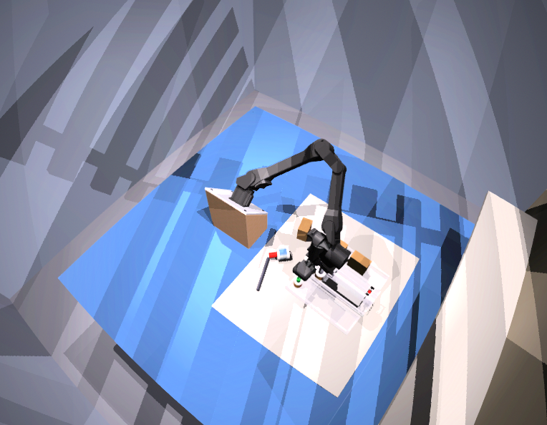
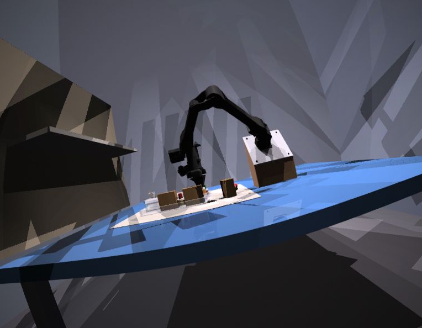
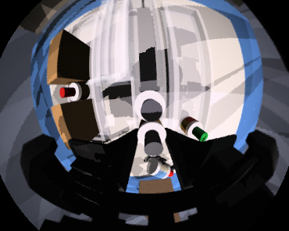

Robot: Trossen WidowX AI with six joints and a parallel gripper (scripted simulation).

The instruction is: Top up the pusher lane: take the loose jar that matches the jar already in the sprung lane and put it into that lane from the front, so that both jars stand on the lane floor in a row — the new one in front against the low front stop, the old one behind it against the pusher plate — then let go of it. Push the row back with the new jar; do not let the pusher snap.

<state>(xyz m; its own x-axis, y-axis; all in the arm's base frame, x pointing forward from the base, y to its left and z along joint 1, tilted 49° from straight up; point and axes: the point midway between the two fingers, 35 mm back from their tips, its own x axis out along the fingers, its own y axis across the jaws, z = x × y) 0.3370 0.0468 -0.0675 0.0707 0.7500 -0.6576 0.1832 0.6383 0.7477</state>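
Now: gripper tip 140 mm short of the clear pusher lane and 20 mm above it. Also, from my gripper tip: brown box (130 mm to the left, 100 mm behind); dark rod (150 mm behind, 100 mm to the right, 30 mm below).
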